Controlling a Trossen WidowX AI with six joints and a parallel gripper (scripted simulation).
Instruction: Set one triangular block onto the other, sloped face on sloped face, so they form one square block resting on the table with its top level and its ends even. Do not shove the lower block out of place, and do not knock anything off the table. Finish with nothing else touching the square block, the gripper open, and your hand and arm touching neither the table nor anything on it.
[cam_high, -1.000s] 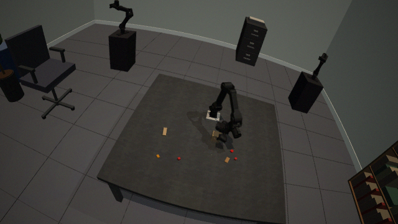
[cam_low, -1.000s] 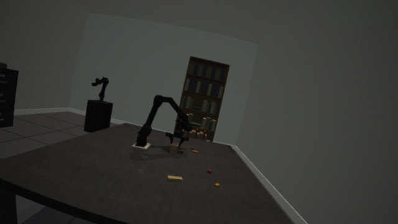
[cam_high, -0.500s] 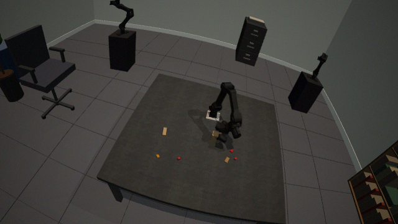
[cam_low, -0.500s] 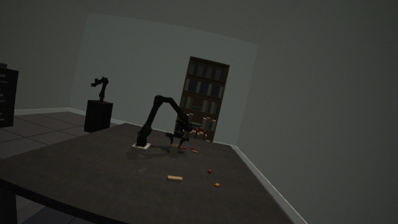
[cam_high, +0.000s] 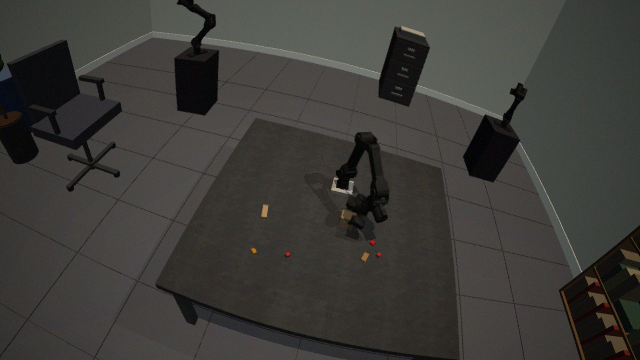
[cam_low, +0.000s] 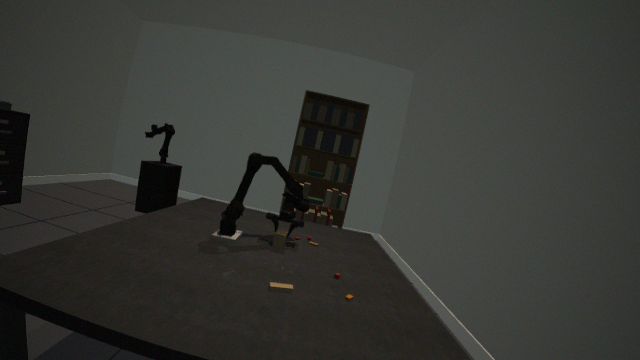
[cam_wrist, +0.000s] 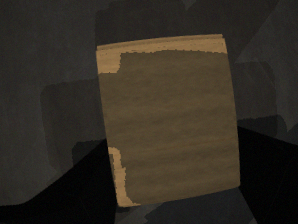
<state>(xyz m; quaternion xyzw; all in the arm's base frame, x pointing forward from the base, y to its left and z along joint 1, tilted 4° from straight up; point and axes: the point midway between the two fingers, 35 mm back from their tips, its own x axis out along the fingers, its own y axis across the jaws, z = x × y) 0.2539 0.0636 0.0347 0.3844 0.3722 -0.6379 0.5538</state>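
Now: the tan triangular block 10 mm to the left of my gripper tip and 10 mm above it. Round my gripper tip: orange cube (390 mm to the right, 270 mm ahead, 40 mm below).
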